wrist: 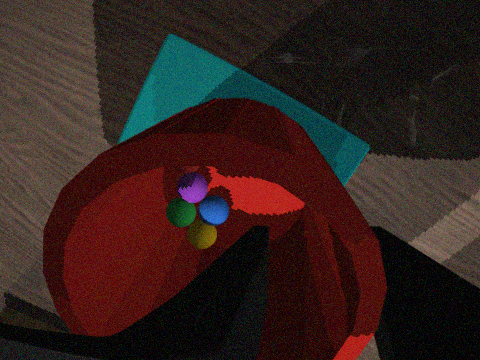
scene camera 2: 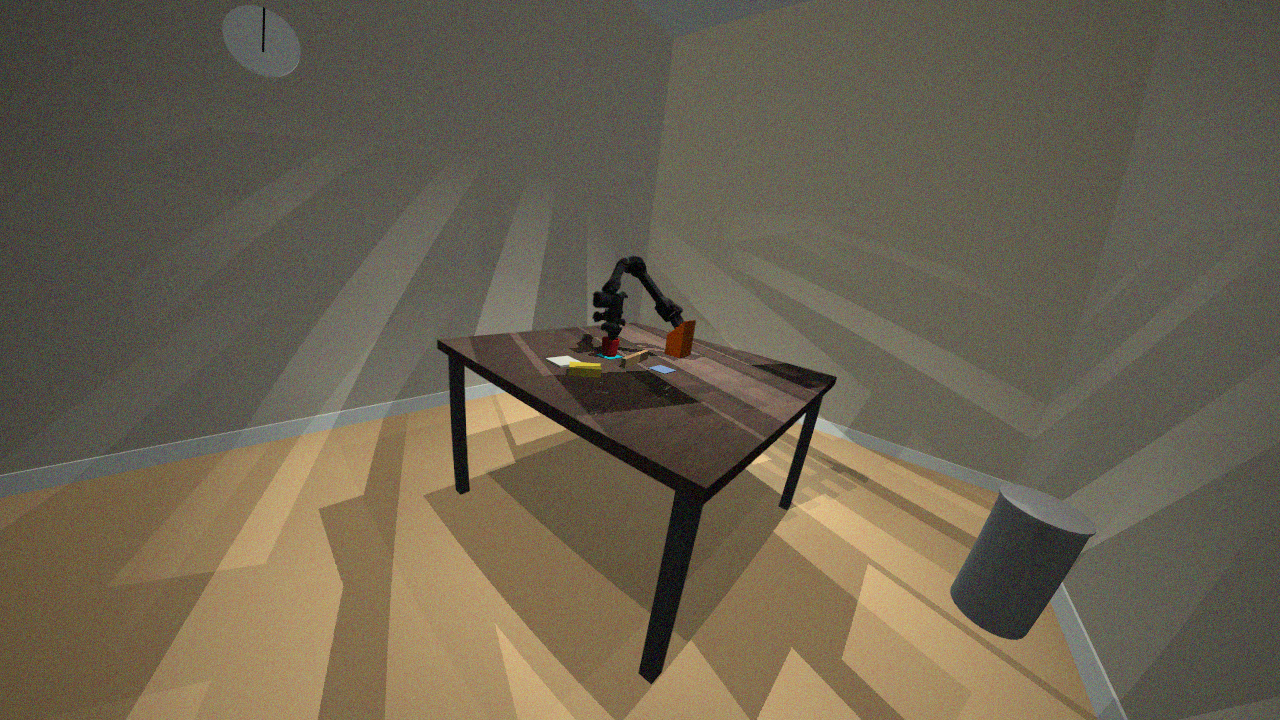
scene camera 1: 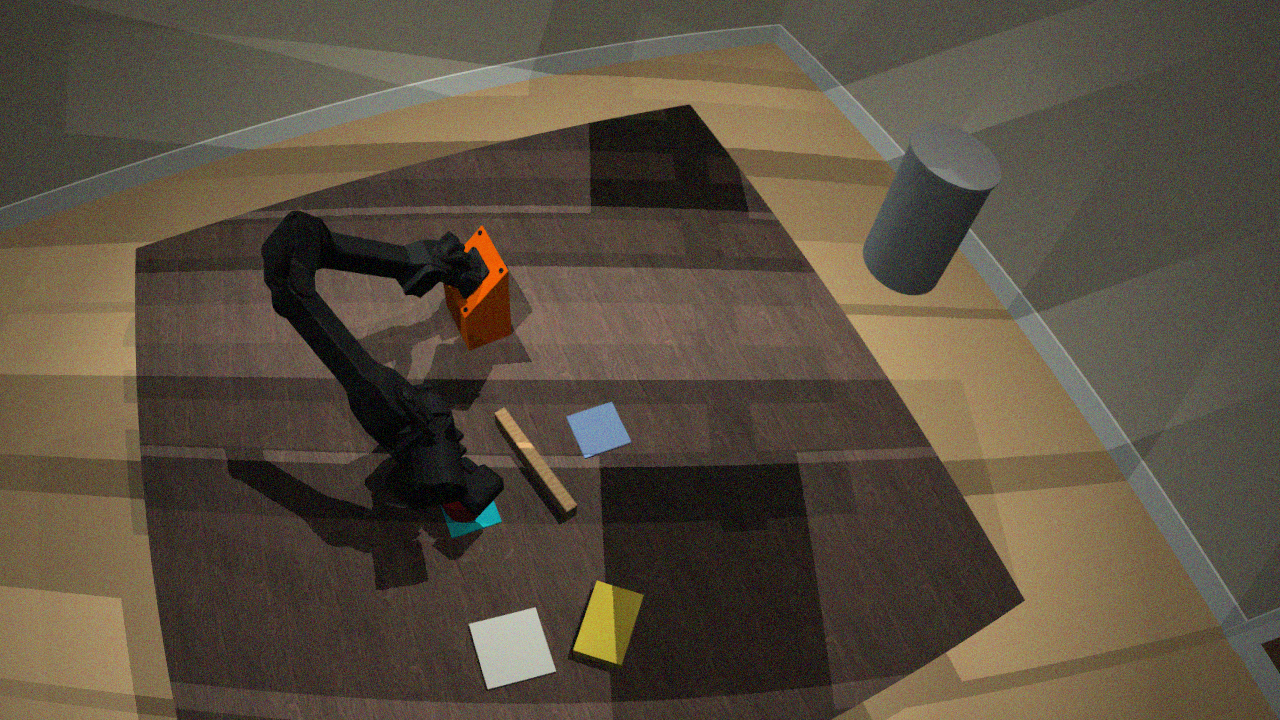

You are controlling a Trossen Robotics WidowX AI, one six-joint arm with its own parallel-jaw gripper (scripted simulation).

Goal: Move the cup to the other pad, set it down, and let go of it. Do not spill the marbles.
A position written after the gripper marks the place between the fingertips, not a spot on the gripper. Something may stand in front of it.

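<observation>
Scene camera 1 shows the gripper (scene camera 1: 448, 483) together with a teal pad (scene camera 1: 489, 517), a light blue pad (scene camera 1: 599, 429), a white pad (scene camera 1: 511, 648) and a yellow block (scene camera 1: 606, 630). In the wrist view there is a cup (wrist: 111, 256), along with the gripper (wrist: 315, 241) and the teal pad (wrist: 183, 75). The yellow block is out of frame in the wrist view, and the white pad is out of frame in the wrist view as well.
</observation>
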